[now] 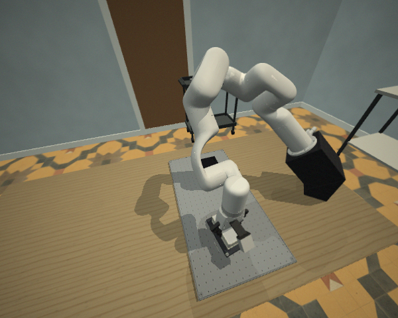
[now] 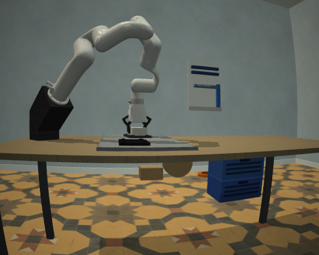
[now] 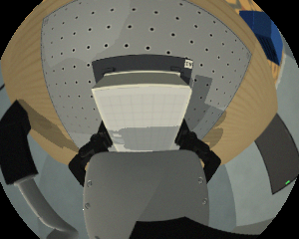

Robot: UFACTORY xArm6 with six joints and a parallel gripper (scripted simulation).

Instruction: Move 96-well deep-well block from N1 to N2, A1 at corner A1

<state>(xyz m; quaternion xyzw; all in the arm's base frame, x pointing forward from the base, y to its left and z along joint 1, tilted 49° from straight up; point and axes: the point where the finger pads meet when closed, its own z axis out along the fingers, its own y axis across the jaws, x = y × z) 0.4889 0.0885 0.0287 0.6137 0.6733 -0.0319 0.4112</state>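
Now: hand right at the white deep-well block. The rest, counted from my hand: white corner mark: 8 cm behind, 30 cm to the right, 2 cm below; black plate nest N1: 2 cm below; black plate nest N2: 15 cm behind, 35 cm to the right, 2 cm below.
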